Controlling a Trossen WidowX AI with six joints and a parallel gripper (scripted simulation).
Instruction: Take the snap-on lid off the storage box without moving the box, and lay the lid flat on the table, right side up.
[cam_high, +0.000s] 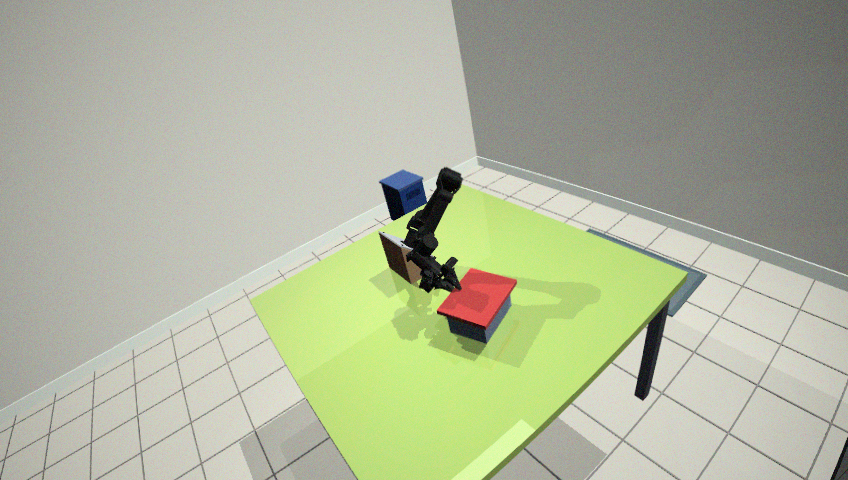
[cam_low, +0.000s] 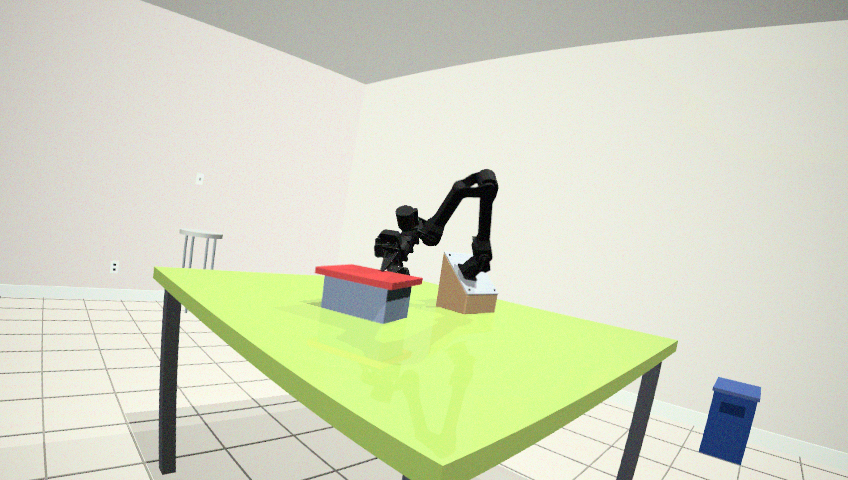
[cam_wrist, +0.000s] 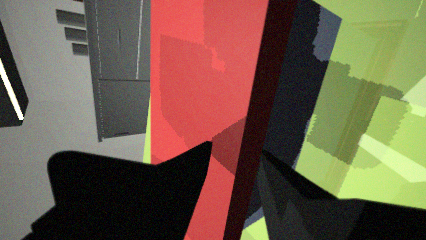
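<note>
Now: the red lid 70 mm ahead of my gripper tip and 30 mm to the left of it. The rest, counted from my gripper tip: storage box (70 mm ahead, 30 mm to the left, 50 mm below).
</note>
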